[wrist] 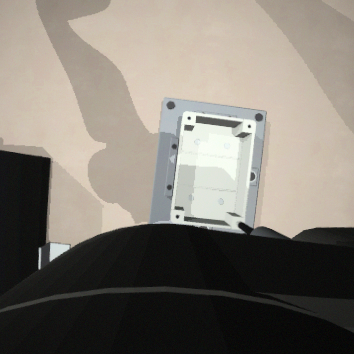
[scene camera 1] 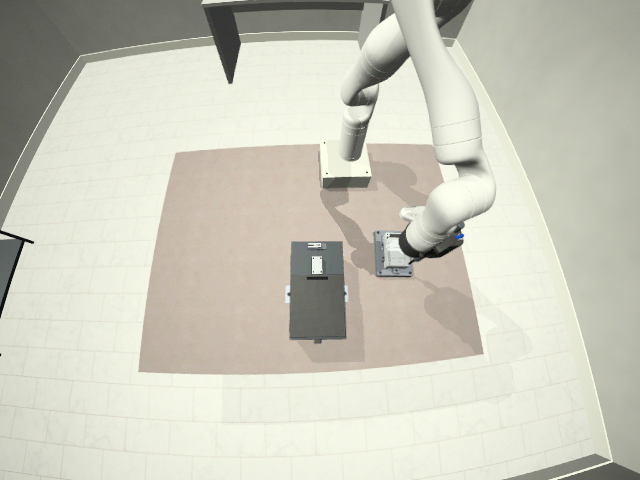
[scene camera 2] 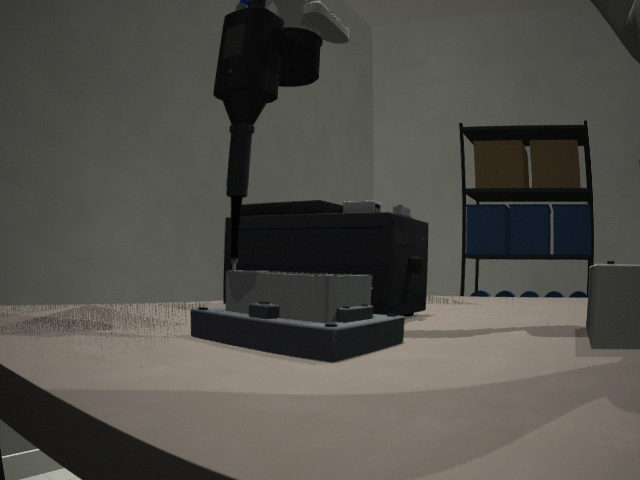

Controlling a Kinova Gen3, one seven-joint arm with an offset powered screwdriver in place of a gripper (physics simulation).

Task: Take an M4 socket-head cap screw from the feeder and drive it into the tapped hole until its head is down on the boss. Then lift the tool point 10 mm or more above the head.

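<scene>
My screwdriver (scene camera 2: 234,256) (wrist: 242,226) stands upright over a corner of the pale open box (scene camera 1: 397,264) (scene camera 2: 281,291) (wrist: 243,165). In scene camera 2, a small silvery screw (scene camera 2: 234,264) sits at the bit's tip, its lower end at the level of the box's top edge. Whether it is in the hole cannot be told. In the wrist view, the dark bit covers the boss at the lower right corner. The box lies in a grey fixture (scene camera 1: 378,260) (scene camera 2: 268,338) (wrist: 161,200). The dark feeder (scene camera 1: 316,310) (scene camera 2: 320,258) (wrist: 22,200) stands beside it.
The arm's pale base block (scene camera 1: 345,181) (scene camera 2: 615,310) stands on the brownish mat (scene camera 1: 222,232). A white plate (scene camera 1: 316,265) and a small pale part (scene camera 1: 314,245) are on top of the feeder. A shelf rack (scene camera 2: 527,191) with brown and blue boxes stands in the background.
</scene>
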